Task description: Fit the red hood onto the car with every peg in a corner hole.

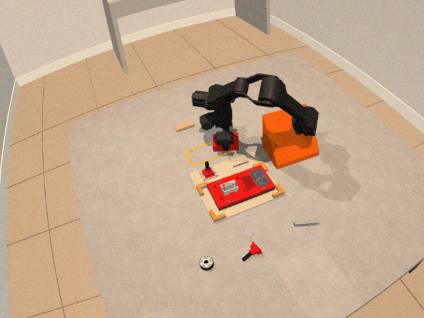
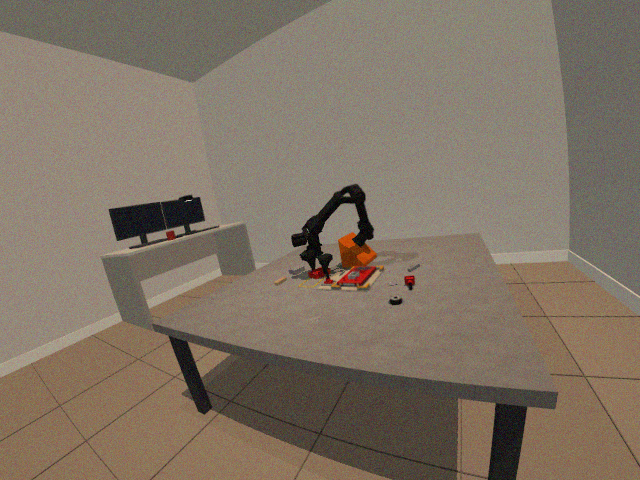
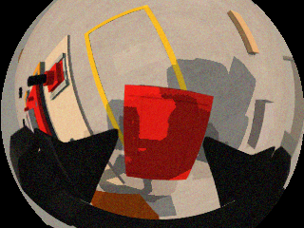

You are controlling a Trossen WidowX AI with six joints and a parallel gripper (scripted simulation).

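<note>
Right now my gripper tip is right at the red hood. The rest, counted from my gripper tip: wheel 23 cm ahead, 45 cm to the left; then tan block 12 cm ahead, 16 cm to the right; then light engine block 7 cm ahead, 23 cm to the left, 1 cm above.
</note>
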